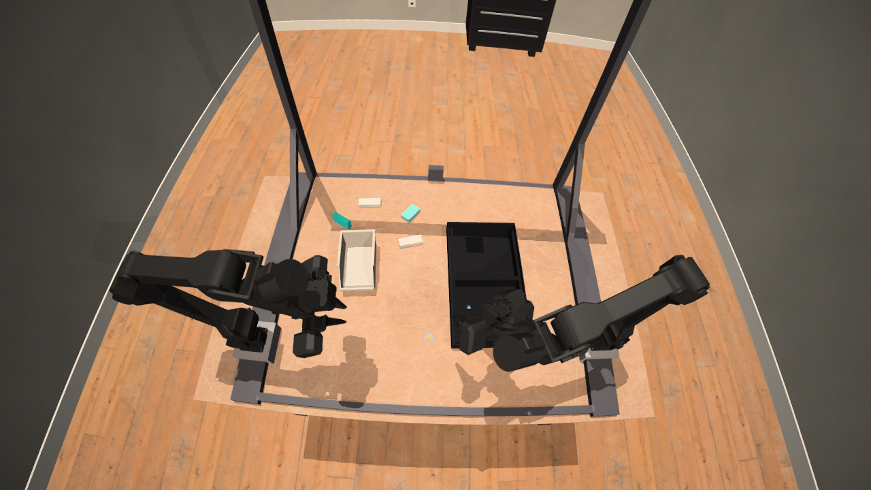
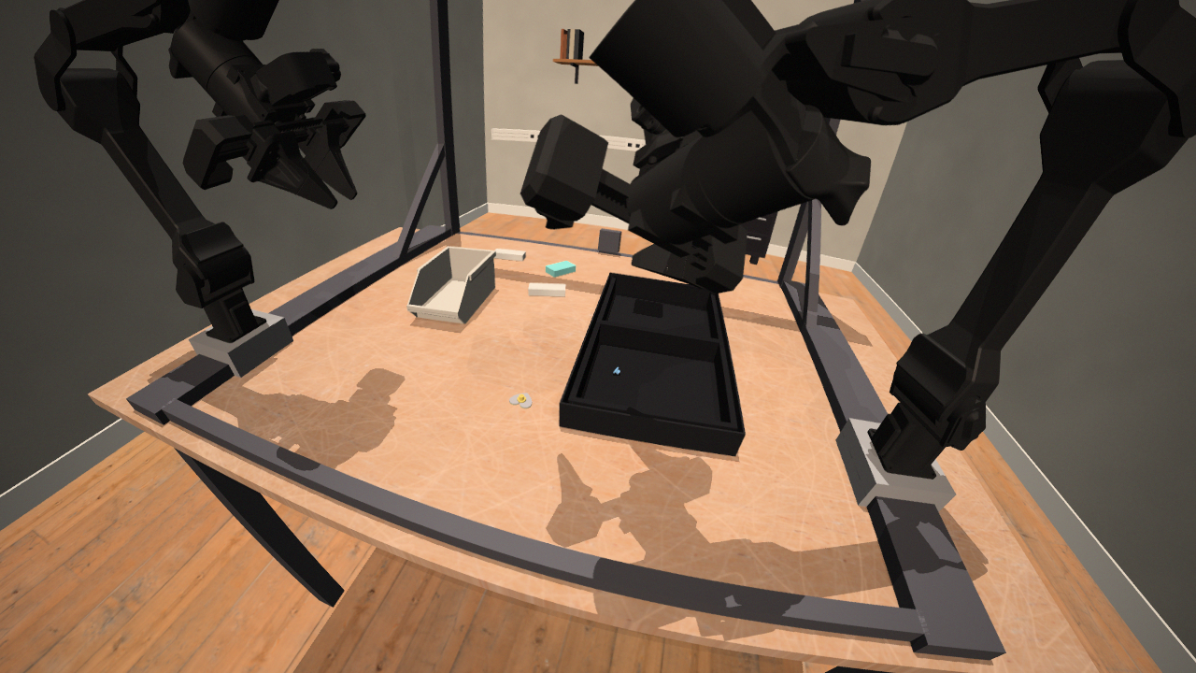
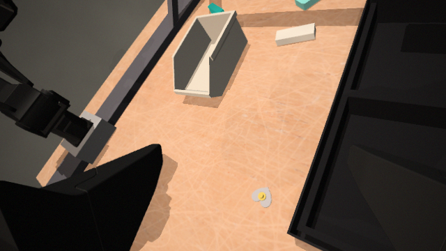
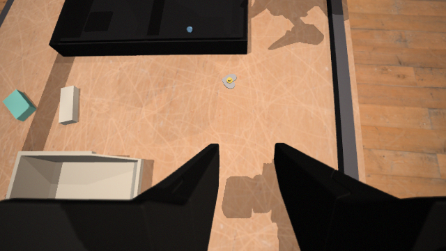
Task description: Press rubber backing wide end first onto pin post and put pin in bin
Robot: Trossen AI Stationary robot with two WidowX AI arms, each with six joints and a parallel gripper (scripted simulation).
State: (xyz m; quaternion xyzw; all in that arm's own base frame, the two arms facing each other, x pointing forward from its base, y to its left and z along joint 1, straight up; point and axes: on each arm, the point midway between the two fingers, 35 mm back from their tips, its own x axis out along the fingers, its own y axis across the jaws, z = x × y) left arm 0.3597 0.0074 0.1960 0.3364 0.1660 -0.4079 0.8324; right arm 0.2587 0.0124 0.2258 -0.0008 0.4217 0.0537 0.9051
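My right hand is 270 mm above the heart-shaped pin, 200 mm to the right of it and 30 mm past it. Also, from my right hand: blue backing (310 mm to the left, 260 mm below, 110 mm behind); then grey bin (230 mm below, 230 mm behind); then yellow backing (270 mm below, 200 mm to the left, 30 mm behind).
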